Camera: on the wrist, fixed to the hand. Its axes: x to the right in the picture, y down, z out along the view.
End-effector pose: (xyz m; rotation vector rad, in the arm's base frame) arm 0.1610 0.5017 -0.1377 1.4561 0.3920 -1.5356
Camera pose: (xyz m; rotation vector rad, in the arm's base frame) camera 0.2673 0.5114 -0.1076 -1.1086 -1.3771 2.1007
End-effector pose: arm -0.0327 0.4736 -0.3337 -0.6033 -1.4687 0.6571
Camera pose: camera 0.0279 0.5273 -0.4095 0.7297 -1.2305 -0.4510
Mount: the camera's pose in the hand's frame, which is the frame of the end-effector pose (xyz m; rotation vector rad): -0.0140 0.0898 -0.0636 0.2603 0.1495 -1.5842
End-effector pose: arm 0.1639 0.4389 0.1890 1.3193 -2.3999 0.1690
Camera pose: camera 0.1138 0.5176 0.2491 2.6906 -0.6749 0.0935
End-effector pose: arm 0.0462 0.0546 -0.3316 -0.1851 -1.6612 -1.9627
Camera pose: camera 0.1176 -0.0080 -0.2742 -1.2690 1.4611 1.7080
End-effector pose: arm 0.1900 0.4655 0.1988 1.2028 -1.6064 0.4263
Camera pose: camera 0.1454 0.5595 0.2373 2.1315 -0.1289 -0.3258
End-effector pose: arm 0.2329 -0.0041 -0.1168 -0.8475 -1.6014 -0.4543
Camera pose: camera 0.3424 0.0064 -0.1313 0.8206 -1.8515 -1.2908
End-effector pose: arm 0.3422 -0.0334 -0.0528 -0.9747 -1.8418 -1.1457
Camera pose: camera 0.4397 -0.0674 -0.0123 0.9834 -2.4441 -1.5857
